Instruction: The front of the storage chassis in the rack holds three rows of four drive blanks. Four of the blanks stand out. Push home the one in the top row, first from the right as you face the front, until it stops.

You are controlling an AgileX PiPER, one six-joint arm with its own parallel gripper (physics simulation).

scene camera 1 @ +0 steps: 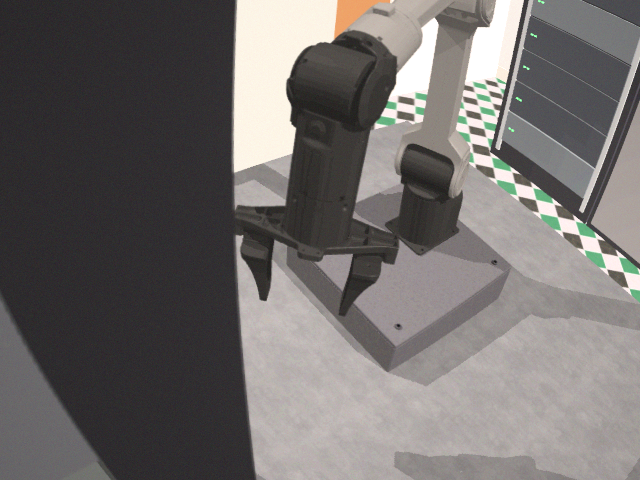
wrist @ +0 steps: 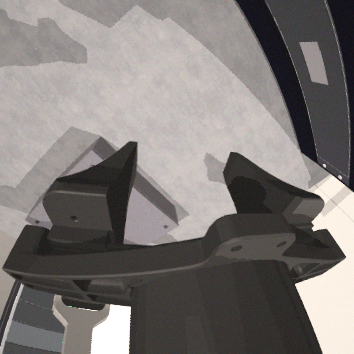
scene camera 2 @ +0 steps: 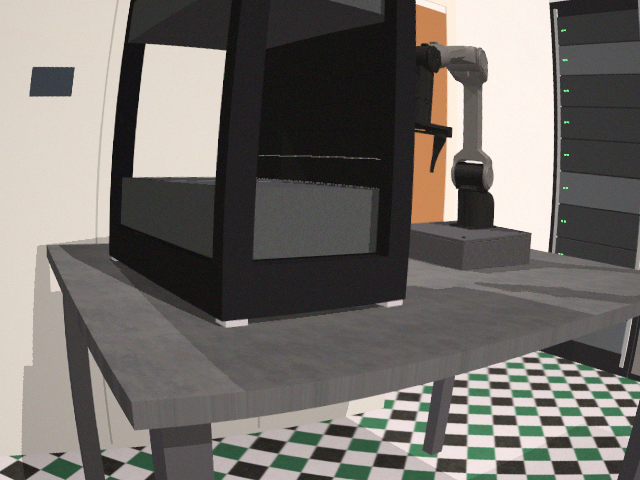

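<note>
The black rack (scene camera 1: 144, 206) (scene camera 2: 240, 155) (wrist: 275, 50) stands on the table. It fills the left of scene view 1, is seen from behind and the side in scene view 2, and its edge curves along the right of the wrist view. A grey box unit (scene camera 2: 315, 222) sits low in the rack and another grey unit (scene camera 2: 178, 23) sits high. I cannot tell which is the storage chassis; its front and the drive blanks do not show. My gripper (scene camera 1: 302, 305) (wrist: 183, 157) is open and empty, fingers down, above the table on the robot's side of the rack. One finger is hidden in scene view 2.
The arm's base stands on a grey block (scene camera 1: 444, 289) (scene camera 2: 496, 250) (wrist: 145, 220) below and beside the gripper. The table (scene camera 1: 465, 403) (scene camera 2: 336, 351) (wrist: 175, 75) carries block and rack. A tall server cabinet (scene camera 1: 573, 206) (scene camera 2: 555, 129) stands beyond the table.
</note>
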